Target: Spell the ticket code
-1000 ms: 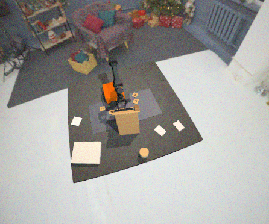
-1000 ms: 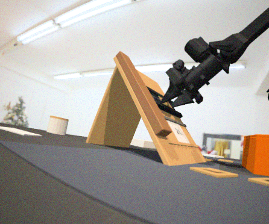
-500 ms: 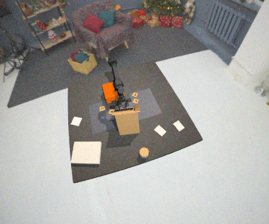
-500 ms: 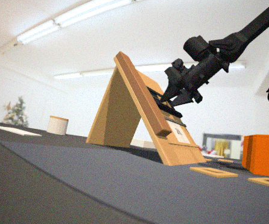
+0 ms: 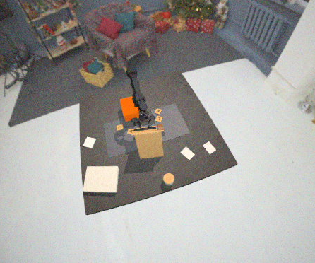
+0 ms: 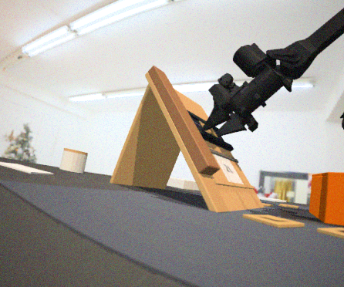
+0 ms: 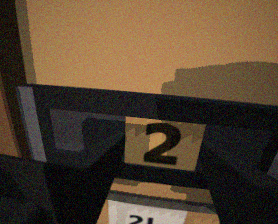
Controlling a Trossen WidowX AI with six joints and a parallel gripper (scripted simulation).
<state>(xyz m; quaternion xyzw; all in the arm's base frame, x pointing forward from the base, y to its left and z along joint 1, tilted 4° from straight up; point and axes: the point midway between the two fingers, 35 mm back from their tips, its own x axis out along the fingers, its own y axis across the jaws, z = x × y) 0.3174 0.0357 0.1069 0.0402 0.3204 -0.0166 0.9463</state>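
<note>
Right now my gripper tip is 60 mm past the white ticket, 10 mm to the right of it and 80 mm above it. Round my gripper tip: small cylinder (410 mm ahead, 120 mm to the left, 130 mm below).
</note>
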